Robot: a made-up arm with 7 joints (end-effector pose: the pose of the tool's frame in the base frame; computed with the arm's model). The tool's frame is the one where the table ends.
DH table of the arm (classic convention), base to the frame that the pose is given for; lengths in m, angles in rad. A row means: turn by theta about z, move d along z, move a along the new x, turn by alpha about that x. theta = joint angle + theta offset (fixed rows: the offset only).
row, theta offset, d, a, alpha
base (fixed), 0.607, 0, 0.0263, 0
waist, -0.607, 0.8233, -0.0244, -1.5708
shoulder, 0, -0.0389, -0.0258, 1.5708
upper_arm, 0, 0.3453, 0.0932, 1.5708
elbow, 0, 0.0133, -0.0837, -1.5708
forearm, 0, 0.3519, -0.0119, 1.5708
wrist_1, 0, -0.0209, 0.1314, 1.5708
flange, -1.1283, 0, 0.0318, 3.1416
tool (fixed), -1.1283, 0.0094, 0, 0
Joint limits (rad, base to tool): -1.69..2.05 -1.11..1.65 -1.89..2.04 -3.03..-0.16 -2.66..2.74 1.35..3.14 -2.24..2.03
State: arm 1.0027 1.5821 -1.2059 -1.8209 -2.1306 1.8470 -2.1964
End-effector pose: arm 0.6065 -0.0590 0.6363 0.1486 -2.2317 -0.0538
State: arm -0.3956 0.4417 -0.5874 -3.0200 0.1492 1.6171 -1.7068
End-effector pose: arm 0.0628 -0.1895 0.6570 1.6660 0.4961 0.2174
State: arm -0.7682 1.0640 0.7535 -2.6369 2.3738 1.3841 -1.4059
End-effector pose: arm 0.2550 0.0826 0.5580 2.1505 -0.3012 -1.3707
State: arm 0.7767 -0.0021 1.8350 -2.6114 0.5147 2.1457 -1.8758
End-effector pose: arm -0.3609 0.2032 0.8781 -0.2057 -0.6728 -2.1106
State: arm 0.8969 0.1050 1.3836 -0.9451 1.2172 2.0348 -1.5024
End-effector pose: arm -0.1243 0.3299 1.5259 -1.9797 0.4374 -1.7469
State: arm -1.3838 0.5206 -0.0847 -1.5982 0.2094 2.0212 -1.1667
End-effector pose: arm 0.0786 -0.6564 0.9931 0.1275 -0.1140 -0.3920
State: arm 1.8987 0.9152 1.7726 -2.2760 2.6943 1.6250 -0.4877
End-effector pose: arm -0.4356 -0.1234 0.9263 -0.5920 2.4932 -0.1830
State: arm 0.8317 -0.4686 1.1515 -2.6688 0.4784 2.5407 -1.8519
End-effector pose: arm -0.1622 0.3299 0.9720 0.1830 0.2268 -2.8390
